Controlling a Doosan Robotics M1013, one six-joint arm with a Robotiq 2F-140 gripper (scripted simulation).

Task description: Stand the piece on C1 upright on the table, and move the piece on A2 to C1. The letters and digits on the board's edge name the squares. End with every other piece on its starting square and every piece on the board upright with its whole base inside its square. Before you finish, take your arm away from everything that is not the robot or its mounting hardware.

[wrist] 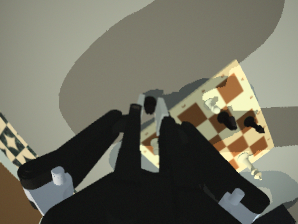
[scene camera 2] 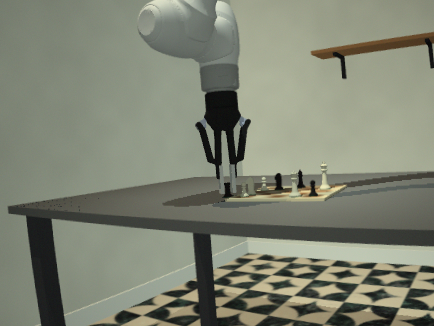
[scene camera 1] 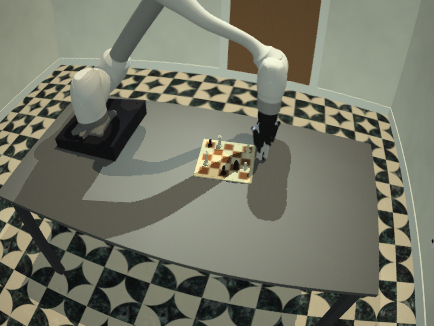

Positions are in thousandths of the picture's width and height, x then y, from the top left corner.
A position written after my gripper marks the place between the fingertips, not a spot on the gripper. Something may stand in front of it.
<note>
In view: my gripper (scene camera 2: 524,590) and a chessboard (scene camera 1: 522,477).
The chessboard shows as well in the wrist view (wrist: 770,395) and in scene camera 2 (scene camera 2: 626,600). My gripper also shows in the wrist view (wrist: 502,467) and in scene camera 1 (scene camera 1: 603,483).
</note>
